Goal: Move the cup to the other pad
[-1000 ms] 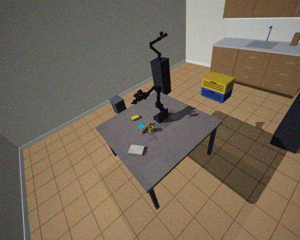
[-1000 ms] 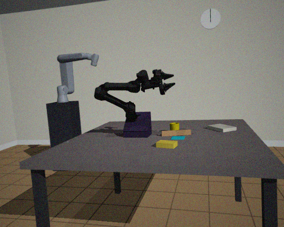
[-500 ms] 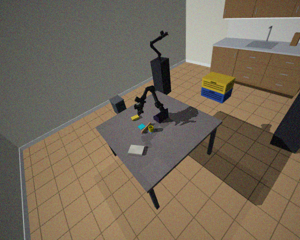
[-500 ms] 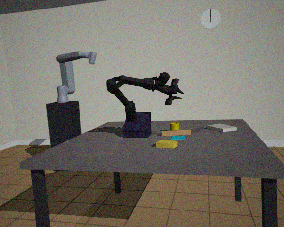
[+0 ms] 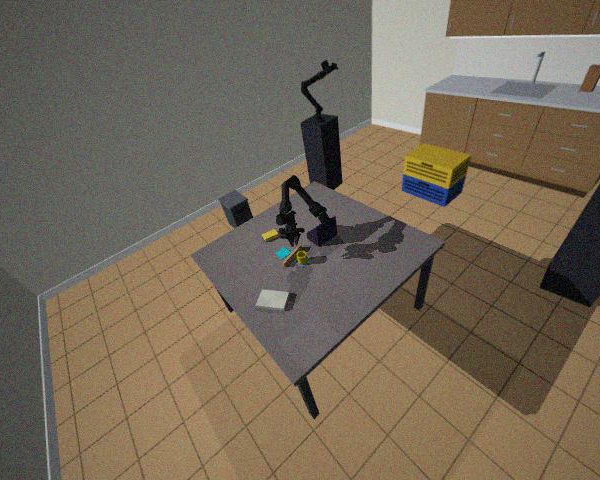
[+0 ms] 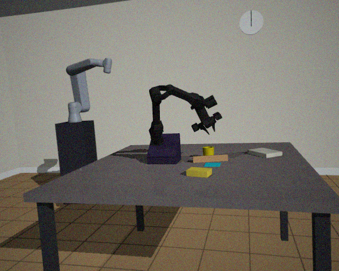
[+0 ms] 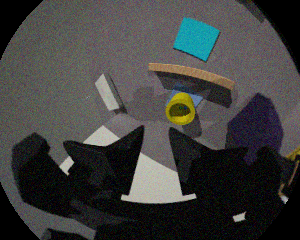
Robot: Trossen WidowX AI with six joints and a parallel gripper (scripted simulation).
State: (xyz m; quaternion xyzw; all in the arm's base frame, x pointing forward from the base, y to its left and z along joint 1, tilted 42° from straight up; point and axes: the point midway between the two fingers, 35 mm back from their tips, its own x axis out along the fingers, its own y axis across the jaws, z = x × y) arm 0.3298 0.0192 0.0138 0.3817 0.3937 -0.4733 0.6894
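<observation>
Right now my gripper tip is 130 mm above the yellow cup, 30 mm past it and 20 mm to the right of it. Also, from my gripper tip: cyan pad: 170 mm below, 160 mm to the right, 10 mm behind; then white flat box: 320 mm ahead, 150 mm below, 90 mm to the left; then tan wooden bar: 150 mm below, 70 mm to the right, 20 mm behind.
</observation>
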